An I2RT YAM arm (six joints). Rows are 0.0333 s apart.
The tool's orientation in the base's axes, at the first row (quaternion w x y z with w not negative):
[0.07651, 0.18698, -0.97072, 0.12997]
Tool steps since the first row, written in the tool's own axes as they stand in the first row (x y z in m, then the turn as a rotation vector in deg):
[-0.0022, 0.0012, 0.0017, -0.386, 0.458, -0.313]
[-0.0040, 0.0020, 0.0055, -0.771, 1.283, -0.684]
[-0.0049, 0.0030, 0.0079, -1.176, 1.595, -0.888]
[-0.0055, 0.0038, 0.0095, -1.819, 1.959, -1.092]
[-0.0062, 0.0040, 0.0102, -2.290, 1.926, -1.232]
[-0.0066, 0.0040, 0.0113, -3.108, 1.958, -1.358]
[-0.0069, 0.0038, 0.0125, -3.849, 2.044, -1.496]
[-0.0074, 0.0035, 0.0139, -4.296, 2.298, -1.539]
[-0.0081, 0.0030, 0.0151, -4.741, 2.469, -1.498]
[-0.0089, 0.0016, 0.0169, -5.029, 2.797, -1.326]
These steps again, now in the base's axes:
[0.0014, 0.0014, -0.0023, 0.210, 0.631, 0.120]
[0.0024, 0.0016, -0.0065, 0.285, 1.607, 0.214]
[0.0026, 0.0022, -0.0092, 0.558, 2.083, 0.259]
[0.0026, 0.0026, -0.0110, 1.030, 2.687, 0.245]
[0.0031, 0.0028, -0.0119, 1.489, 2.858, 0.294]
[0.0034, 0.0027, -0.0130, 2.240, 3.203, 0.245]
[0.0036, 0.0023, -0.0141, 2.902, 3.573, 0.212]
[0.0041, 0.0018, -0.0155, 3.219, 3.966, 0.108]
[0.0048, 0.0012, -0.0167, 3.558, 4.261, -0.057]
[0.0059, -0.0003, -0.0182, 3.680, 4.605, -0.351]

